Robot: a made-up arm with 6 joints.
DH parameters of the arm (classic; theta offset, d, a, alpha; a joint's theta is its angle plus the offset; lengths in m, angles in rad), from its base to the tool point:
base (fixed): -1.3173 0 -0.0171 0
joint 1: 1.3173 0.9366 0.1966 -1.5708
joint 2: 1.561 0 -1.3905 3.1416
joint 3: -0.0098 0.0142 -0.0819 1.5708
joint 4: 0 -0.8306 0.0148 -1.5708
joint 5: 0 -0.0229 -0.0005 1.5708
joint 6: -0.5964 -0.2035 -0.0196 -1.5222
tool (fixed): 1.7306 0.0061 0 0
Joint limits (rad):
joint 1: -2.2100..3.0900
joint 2: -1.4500..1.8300
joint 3: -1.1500..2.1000
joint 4: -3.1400..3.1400
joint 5: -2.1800..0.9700
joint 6: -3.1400..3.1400
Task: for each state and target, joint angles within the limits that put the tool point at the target. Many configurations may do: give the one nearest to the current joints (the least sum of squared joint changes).
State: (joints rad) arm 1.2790 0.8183 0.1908 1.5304 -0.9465 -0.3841
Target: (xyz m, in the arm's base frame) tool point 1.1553 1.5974 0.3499
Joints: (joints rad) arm 1.0324 1.3692 0.1473 1.5287 -0.9072 -0.3800
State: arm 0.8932 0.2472 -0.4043 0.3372 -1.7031 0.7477
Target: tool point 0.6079 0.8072 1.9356
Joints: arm 0.9779 0.0585 -0.2709 0.3278 -1.7240 0.7478
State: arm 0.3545 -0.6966 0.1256 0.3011 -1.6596 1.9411
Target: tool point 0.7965 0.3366 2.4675
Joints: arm 0.4235 -0.1180 0.2228 0.2886 -1.5566 1.9327
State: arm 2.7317 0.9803 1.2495 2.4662 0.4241 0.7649
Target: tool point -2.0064 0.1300 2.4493
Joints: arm 3.0680 0.7448 1.2554 2.4513 0.4961 0.7631
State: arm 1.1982 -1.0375 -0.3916 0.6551 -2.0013 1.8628
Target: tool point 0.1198 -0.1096 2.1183
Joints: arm 1.3459 -0.8249 -0.3922 0.8670 -1.9113 1.8447
